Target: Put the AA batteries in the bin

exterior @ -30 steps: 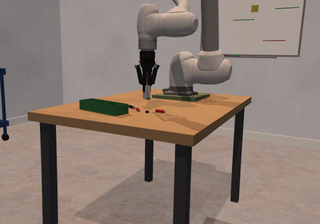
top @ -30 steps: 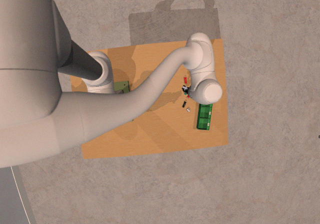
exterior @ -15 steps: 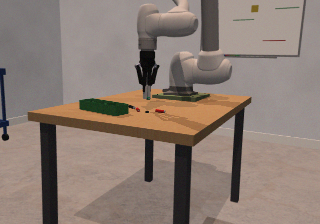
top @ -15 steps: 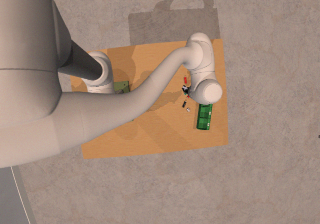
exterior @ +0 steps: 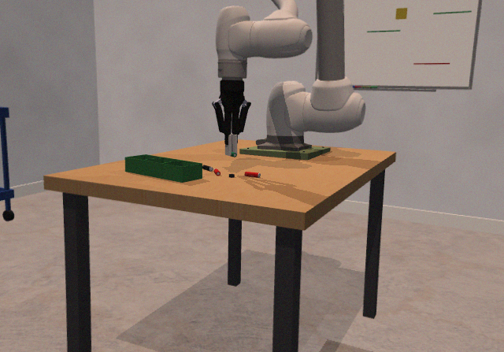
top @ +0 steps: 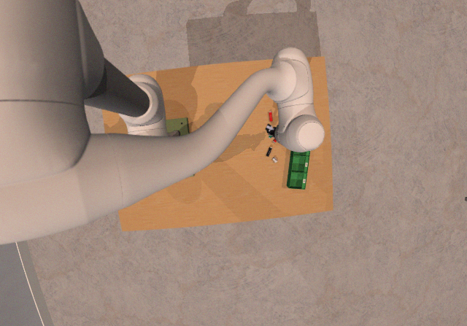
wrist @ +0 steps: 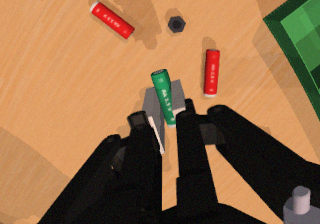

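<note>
The green AA battery lies 30 mm below my hand. Round my hand: small white block 20 mm ahead, 130 mm to the right, 80 mm below; small black round piece 50 mm ahead, 30 mm to the left, 90 mm below; black AA battery 10 mm behind, 90 mm to the right, 90 mm below.
</note>
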